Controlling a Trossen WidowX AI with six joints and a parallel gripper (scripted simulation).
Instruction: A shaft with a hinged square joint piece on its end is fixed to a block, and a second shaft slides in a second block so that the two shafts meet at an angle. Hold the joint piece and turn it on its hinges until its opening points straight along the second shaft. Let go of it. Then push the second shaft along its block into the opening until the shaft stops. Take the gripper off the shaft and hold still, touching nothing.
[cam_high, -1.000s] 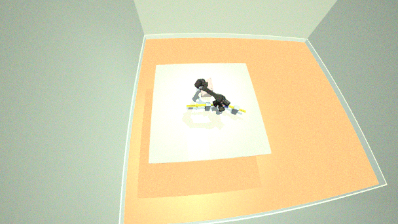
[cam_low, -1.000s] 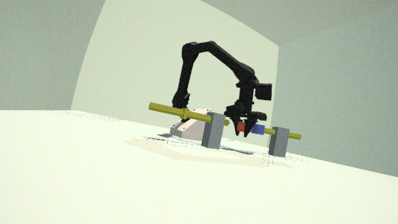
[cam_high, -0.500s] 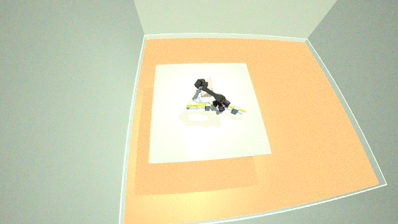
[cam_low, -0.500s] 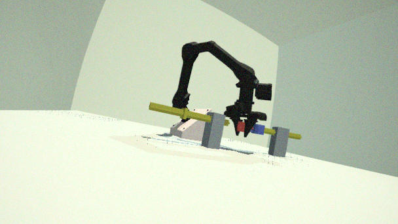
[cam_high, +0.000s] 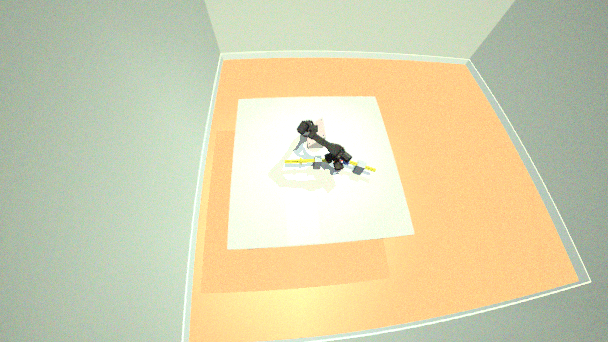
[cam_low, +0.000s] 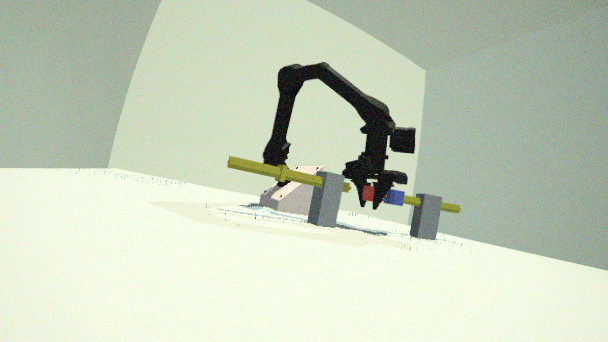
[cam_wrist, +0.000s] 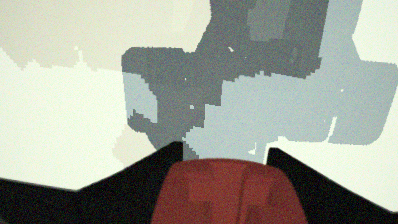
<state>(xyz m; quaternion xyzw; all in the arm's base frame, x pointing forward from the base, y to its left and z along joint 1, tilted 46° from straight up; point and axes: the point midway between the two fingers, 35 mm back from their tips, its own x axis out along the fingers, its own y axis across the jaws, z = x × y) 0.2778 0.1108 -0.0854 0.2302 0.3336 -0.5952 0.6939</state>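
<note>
Right now my gripper tip is 1 cm to the right of the red joint piece and 4 cm below it.
</note>
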